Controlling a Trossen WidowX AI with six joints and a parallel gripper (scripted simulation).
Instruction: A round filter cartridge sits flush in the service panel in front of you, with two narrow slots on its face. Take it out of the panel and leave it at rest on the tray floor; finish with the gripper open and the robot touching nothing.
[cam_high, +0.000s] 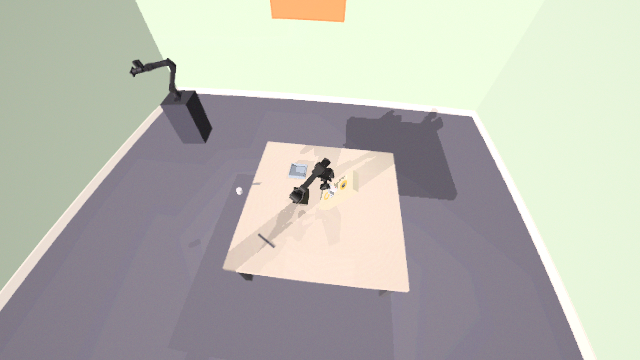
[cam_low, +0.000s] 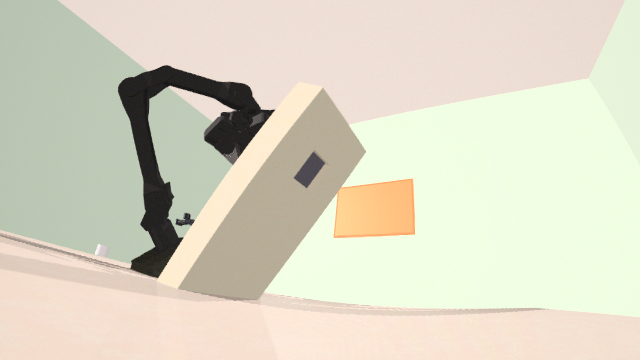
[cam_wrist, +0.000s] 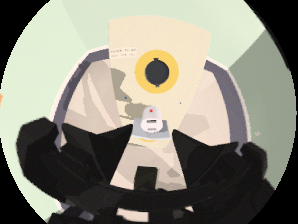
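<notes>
My gripper tip is 5 cm above the white round cartridge and 2 cm short of it. The rest, counted from my gripper tip: small white cylinder: 78 cm behind, 21 cm below, 8 cm to the left; tray: 32 cm to the left, 28 cm behind, 22 cm below; cream service panel: 7 cm below, 6 cm ahead, 1 cm to the right.
</notes>
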